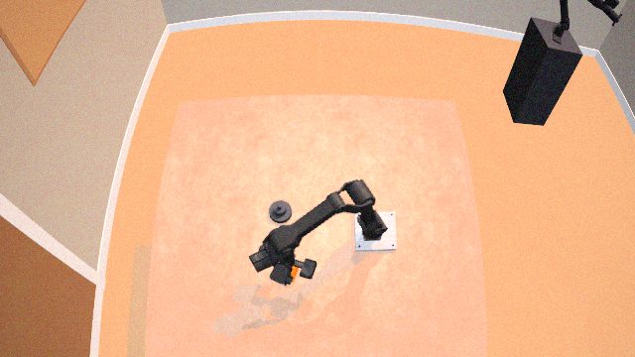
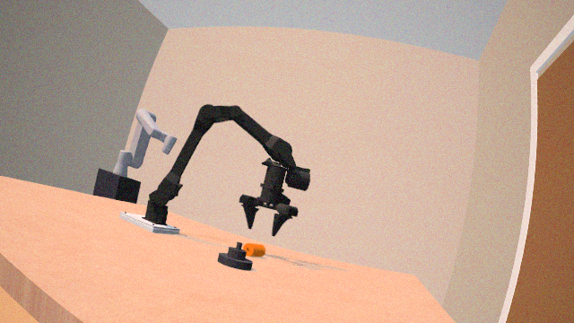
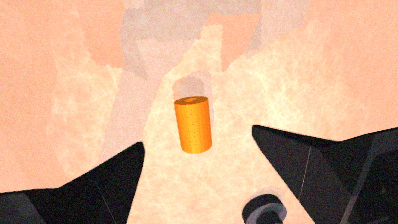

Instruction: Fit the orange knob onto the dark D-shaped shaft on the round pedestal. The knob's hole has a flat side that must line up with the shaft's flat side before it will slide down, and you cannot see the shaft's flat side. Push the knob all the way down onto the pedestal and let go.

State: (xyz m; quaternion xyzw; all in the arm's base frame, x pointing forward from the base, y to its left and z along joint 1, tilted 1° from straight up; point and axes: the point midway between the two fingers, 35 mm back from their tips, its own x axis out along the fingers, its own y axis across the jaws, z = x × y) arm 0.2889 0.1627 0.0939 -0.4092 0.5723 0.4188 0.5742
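Right now my gripper tip is 10 mm to the left of the orange knob and 60 mm above it. The rest, counted from my gripper tip: round dark pedestal (40 mm ahead, 250 mm to the right, 50 mm below).
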